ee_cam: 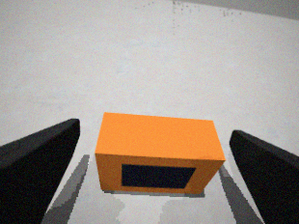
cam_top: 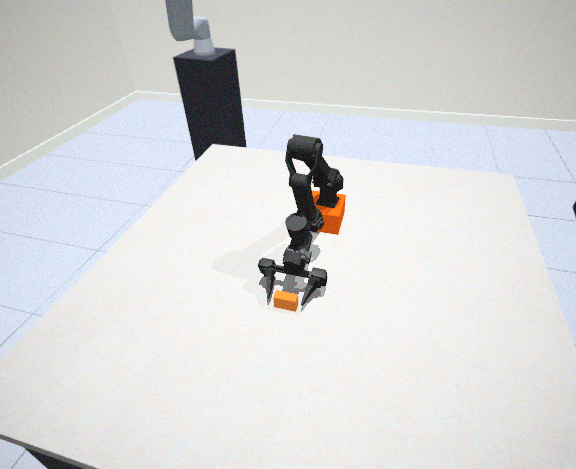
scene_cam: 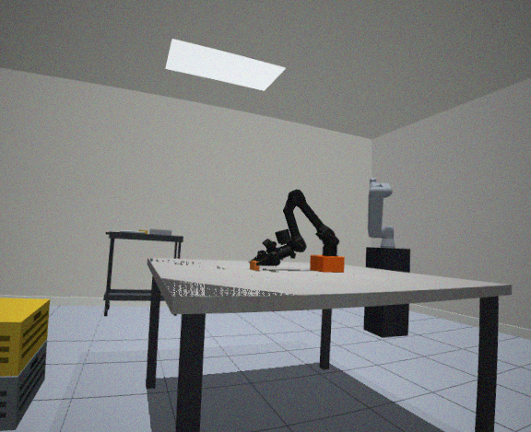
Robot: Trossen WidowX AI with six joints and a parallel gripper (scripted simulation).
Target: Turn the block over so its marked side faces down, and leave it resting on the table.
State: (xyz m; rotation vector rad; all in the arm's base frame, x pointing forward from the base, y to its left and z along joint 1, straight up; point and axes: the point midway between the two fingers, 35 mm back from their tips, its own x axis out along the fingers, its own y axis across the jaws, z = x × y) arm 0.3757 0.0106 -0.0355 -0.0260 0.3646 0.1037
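The orange block is 2 cm behind my gripper tip and 1 cm below it.
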